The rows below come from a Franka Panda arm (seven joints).
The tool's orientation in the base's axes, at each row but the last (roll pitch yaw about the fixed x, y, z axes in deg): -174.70 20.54 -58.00; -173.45 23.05 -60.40; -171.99 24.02 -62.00; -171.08 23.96 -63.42; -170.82 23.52 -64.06; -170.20 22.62 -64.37; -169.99 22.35 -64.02; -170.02 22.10 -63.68; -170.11 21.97 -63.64
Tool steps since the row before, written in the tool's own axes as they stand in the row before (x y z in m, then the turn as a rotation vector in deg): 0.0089 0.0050 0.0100 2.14 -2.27 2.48; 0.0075 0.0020 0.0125 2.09 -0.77 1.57; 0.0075 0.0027 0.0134 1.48 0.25 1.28; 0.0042 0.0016 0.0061 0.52 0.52 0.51; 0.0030 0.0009 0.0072 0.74 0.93 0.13; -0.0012 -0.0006 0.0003 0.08 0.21 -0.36; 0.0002 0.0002 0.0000 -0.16 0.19 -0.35; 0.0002 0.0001 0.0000 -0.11 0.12 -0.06; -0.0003 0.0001 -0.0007 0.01 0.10 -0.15
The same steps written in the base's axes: -0.0010 -0.0061 -0.0129 2.75 0.29 -2.87; 0.0005 -0.0020 -0.0146 1.49 -0.70 -2.17; -0.0001 -0.0015 -0.0155 0.32 -0.76 -1.79; 0.0000 -0.0014 -0.0074 -0.28 -0.41 -0.75; 0.0002 0.0002 -0.0078 -0.56 -0.90 -0.55; 0.0001 0.0013 0.0003 -0.16 -0.29 0.26; -0.0001 -0.0002 -0.0001 -0.24 -0.08 0.35; 0.0000 -0.0002 -0.0001 -0.15 0.02 0.08; -0.0002 -0.0001 0.0007 -0.09 -0.11 0.12
